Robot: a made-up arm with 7 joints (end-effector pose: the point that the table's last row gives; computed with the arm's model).
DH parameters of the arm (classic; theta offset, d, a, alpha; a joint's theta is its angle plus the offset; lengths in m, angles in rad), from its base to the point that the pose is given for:
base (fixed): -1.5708 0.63 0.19 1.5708
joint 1: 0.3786 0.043 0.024 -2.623
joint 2: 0 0.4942 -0.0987 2.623
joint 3: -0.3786 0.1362 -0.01 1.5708
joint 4: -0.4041 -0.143 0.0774 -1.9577
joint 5: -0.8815 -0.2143 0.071 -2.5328
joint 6: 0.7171 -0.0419 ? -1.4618
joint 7: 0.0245 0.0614 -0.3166 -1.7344
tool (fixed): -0.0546 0.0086 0 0
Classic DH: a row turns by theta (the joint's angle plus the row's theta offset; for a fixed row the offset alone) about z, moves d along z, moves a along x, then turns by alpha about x.
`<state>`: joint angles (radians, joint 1 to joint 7).
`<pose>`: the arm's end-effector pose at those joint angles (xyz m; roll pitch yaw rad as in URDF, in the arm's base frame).
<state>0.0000 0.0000 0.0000 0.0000 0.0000 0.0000 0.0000</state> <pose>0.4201 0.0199 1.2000 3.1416 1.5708 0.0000</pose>
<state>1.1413 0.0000 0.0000 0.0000 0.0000 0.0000 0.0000</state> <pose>0.4201 0.4156 0.6765 1.5708 0.4295 -1.5708</pose>
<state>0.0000 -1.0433 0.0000 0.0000 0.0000 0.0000 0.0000</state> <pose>0.4970 0.2054 0.9812 2.0375 0.6544 -1.6217</pose>
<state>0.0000 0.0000 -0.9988 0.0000 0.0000 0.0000 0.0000</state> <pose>0.4201 -0.3141 1.0723 -1.5708 0.5720 1.5708</pose>
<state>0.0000 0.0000 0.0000 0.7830 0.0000 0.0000 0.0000</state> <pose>0.3988 -0.1117 1.2000 -2.3586 1.5708 0.0000</pose>
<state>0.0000 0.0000 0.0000 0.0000 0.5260 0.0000 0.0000</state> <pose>0.3472 0.1320 1.1436 1.8737 1.0845 -1.0654</pose>
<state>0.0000 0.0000 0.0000 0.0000 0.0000 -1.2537 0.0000</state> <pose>0.4442 0.3055 0.8762 1.5374 0.3177 -1.6437</pose>
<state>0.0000 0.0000 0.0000 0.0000 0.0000 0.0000 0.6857</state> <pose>0.6198 -0.0166 1.1357 -0.1447 0.8861 2.9585</pose>
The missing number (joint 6, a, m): -0.047
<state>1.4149 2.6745 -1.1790 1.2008 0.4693 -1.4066 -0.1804</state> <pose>0.3991 0.3024 0.7339 -0.7971 0.1972 -2.5490</pose>
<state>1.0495 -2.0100 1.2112 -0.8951 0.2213 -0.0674 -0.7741</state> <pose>0.4295 -0.3199 0.5307 -2.8236 -1.0946 1.8211</pose>
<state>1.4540 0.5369 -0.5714 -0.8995 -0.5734 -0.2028 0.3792</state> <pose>0.5398 0.4163 0.6430 -0.1194 0.4523 -2.6228</pose>
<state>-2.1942 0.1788 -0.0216 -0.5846 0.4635 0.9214 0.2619</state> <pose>0.5435 -0.7255 0.3787 3.0574 -0.8704 2.4461</pose>
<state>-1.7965 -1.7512 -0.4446 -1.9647 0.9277 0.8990 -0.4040</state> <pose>0.4225 -0.5071 0.9472 3.0473 0.3517 1.6028</pose>
